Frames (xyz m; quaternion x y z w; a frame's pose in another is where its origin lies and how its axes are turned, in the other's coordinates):
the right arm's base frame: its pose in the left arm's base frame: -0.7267 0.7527 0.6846 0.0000 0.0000 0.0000 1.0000
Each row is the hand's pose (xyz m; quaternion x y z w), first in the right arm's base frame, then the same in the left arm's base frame.
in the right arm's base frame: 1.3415 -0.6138 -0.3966 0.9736 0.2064 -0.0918 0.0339
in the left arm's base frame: 0.6148 0.1389 0.2880 0.9736 0.2064 -0.0918 0.0339
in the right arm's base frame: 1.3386 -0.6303 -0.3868 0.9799 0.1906 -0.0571 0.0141
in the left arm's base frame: 0.6119 0.1224 0.2978 0.9799 0.1906 -0.0571 0.0141
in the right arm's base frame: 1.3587 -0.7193 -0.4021 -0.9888 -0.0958 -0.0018 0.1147
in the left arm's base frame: 0.6320 0.0334 0.2825 -0.9888 -0.0958 -0.0018 0.1147
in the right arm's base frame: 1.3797 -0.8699 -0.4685 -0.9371 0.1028 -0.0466 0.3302
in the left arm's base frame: 0.6530 -0.1172 0.2161 -0.9371 0.1028 -0.0466 0.3302
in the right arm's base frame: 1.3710 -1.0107 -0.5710 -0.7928 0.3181 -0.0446 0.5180
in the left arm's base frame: 0.6443 -0.2580 0.1136 -0.7928 0.3181 -0.0446 0.5180
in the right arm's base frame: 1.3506 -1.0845 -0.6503 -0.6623 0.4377 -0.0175 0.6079
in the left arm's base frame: 0.6239 -0.3318 0.0343 -0.6623 0.4377 -0.0175 0.6079
